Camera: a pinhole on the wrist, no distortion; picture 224 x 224 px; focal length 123.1 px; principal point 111.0 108.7 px. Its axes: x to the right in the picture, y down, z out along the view. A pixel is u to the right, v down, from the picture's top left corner.
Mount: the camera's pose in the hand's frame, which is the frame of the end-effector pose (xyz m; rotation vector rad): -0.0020 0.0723 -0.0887 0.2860 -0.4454 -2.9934
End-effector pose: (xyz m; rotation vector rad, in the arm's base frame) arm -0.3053 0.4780 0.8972 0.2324 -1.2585 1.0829
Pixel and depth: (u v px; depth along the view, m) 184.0 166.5 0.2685
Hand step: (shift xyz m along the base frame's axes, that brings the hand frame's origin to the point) -0.1007 -0.2203 -0.1116
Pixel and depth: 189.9 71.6 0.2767
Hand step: -0.2115 -0.0965 -0.2407
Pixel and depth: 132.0 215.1 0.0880
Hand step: -0.0237 -0.0130 -0.0282
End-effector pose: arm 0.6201 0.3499 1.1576 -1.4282 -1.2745 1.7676
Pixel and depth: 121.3 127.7 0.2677
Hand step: -0.1230 -0.1640 -0.0616
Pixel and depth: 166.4 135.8 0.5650
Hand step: -0.2918 -0.4790 0.0843
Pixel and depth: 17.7 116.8 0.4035
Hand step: -0.3652 -0.0159 -0.2756
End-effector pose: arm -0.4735 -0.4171 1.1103 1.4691 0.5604 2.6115
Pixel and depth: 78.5 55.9 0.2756
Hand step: 0.1474 -0.2102 0.1709
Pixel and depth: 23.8 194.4 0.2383
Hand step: 0.1117 0.0881 0.2036
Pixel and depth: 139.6 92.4 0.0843
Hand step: 0.0171 -0.1107 -0.0015
